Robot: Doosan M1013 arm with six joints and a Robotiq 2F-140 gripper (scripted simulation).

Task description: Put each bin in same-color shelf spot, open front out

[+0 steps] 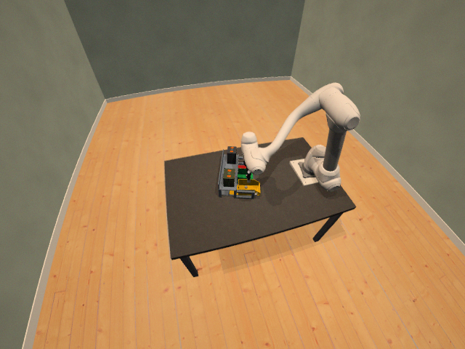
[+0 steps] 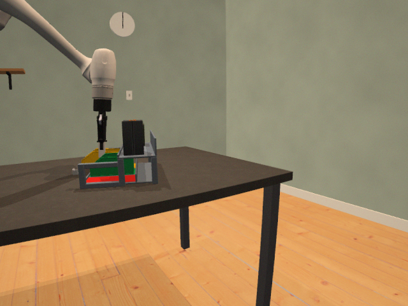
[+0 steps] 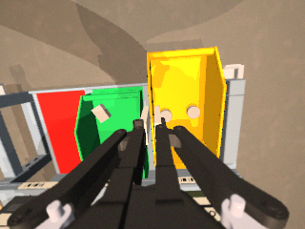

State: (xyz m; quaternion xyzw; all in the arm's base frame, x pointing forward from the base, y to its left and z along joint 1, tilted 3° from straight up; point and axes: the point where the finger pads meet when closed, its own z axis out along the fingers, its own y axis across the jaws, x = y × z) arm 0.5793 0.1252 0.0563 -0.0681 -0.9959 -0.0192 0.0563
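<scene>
The yellow bin is 50 mm to the left of my hand and 50 mm below it. From my hand the other things lie so: green bin (80 mm to the right, 50 mm below, 40 mm ahead).
</scene>
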